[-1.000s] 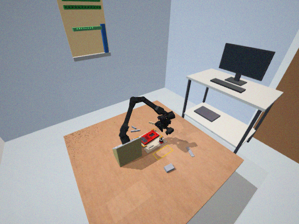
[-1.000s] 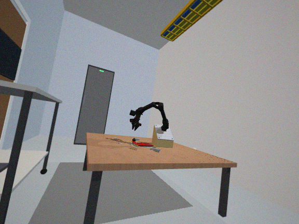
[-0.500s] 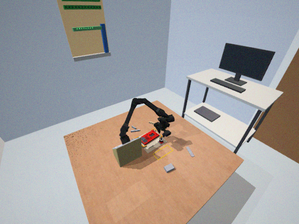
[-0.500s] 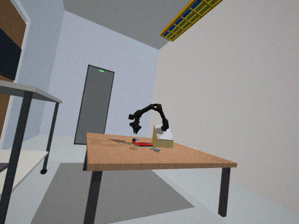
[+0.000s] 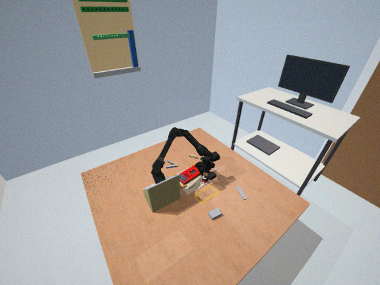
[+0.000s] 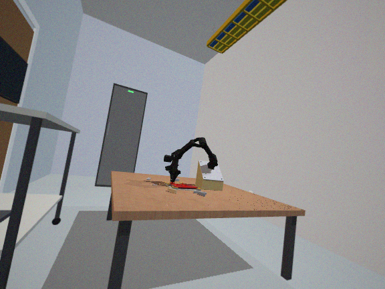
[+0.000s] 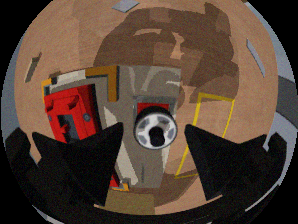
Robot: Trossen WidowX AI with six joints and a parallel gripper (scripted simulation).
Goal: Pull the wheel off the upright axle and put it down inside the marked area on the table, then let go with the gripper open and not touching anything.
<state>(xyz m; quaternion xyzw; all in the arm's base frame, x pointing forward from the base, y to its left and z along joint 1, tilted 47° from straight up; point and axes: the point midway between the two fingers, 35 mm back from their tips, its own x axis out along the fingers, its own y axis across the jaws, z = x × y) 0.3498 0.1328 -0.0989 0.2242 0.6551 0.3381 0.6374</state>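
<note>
Now: the dark wheel right at my gripper tip. Also, from my gripper tip: block 100 mm behind, 280 mm to the right, 30 mm below; then flat bar 180 mm ahead, 230 mm to the right, 40 mm below.
</note>
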